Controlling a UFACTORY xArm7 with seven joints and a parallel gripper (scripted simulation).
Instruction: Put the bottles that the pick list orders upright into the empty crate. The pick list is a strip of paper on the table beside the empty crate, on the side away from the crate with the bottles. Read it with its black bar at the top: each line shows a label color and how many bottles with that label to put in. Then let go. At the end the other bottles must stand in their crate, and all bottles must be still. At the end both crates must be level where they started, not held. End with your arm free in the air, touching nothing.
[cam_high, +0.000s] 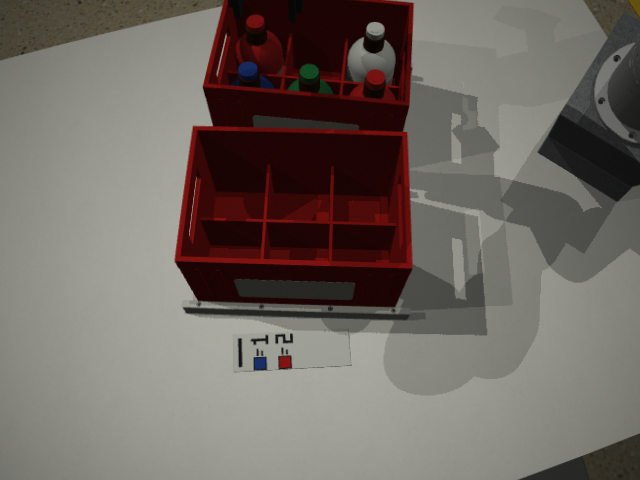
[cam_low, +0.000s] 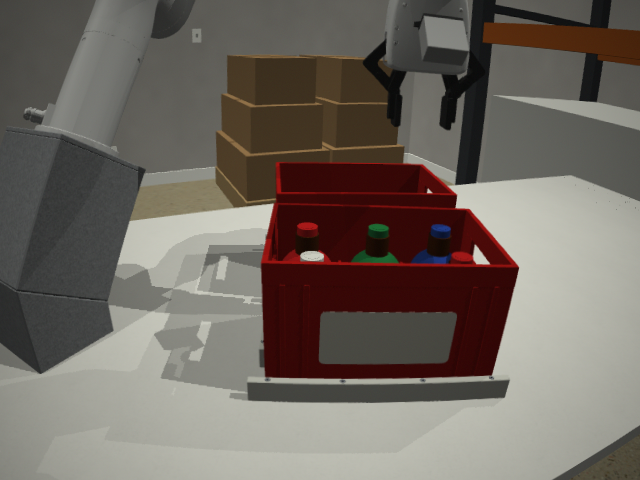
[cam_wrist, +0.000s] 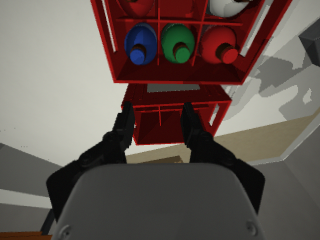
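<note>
Right now my hand is 3 cm short of the blue bottle, 2 cm to the left of it and 22 cm above it. Also, from my hand: red bottle (3 cm ahead, 11 cm to the right, 22 cm below); then green bottle (5 cm behind, 2 cm to the right, 22 cm below); then white bottle (15 cm behind, 9 cm to the right, 22 cm below).
</note>
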